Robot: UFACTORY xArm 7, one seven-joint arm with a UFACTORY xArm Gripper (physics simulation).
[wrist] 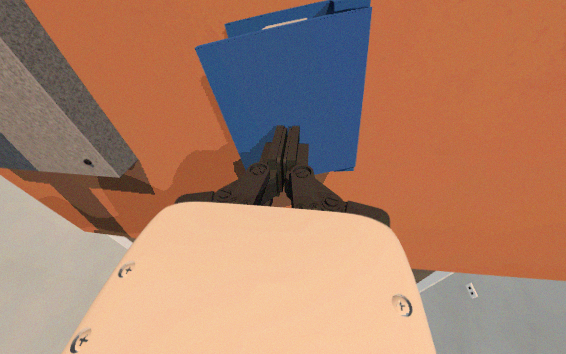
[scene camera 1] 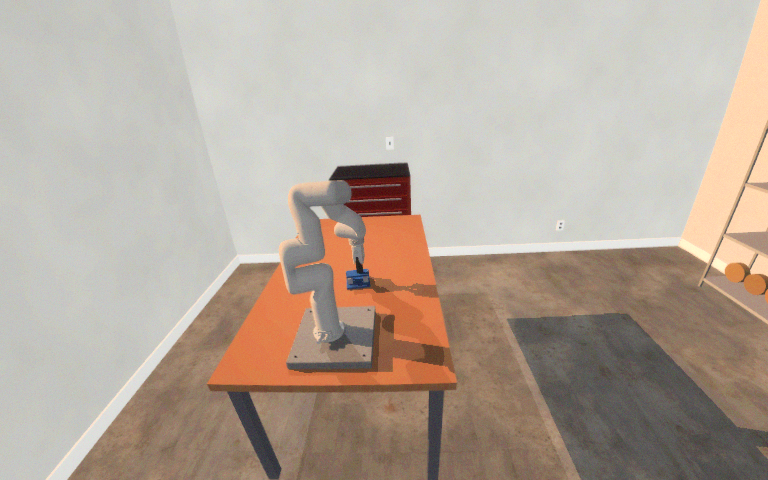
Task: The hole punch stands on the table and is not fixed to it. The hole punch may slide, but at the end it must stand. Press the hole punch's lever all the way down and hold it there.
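Frame: origin at the arm's base, x right, y ahead, z up, level; centimetres.
Seen in the pictures: gripper, fingertip midpoint: (wrist: 288, 142) (scene camera 1: 360, 272); arm's base at its link origin: (scene camera 1: 329, 331).
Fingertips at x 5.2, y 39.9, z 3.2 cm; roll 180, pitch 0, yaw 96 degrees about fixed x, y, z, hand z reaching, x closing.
Offsets run from my fingertips to a thing's middle. "*": to the spot under its first point. Level surfaces: height alone.
The blue hole punch {* dy -3.7, dx -1.2, dz -5.6 cm} (scene camera 1: 357, 285) stands upright on the orange table {dz -6.8 cm} (scene camera 1: 249, 350) (wrist: 465, 125), in front of the robot's base. Its lever {dy +0.2, dx -1.6, dz -0.7 cm} (wrist: 295, 75) is a broad flat blue plate that covers most of the punch in the wrist view. A strip of the blue body {* dy -4.4, dx -6.1, dz -5.6 cm} (wrist: 245, 27) and a pale part show past the lever's upper edge. My gripper (scene camera 1: 359, 271) (wrist: 288, 142) is shut and empty. Its fingertips are at the top of the lever, over the part nearer the wrist, and seem to touch it. The gap between lever and body under the fingers is hidden.
The grey base plate (scene camera 1: 300, 356) (wrist: 60, 105) of the arm lies on the table near the punch. A red tool cabinet (scene camera 1: 379, 192) stands behind the table's far end. A shelf rack (scene camera 1: 730, 220) is at the far right.
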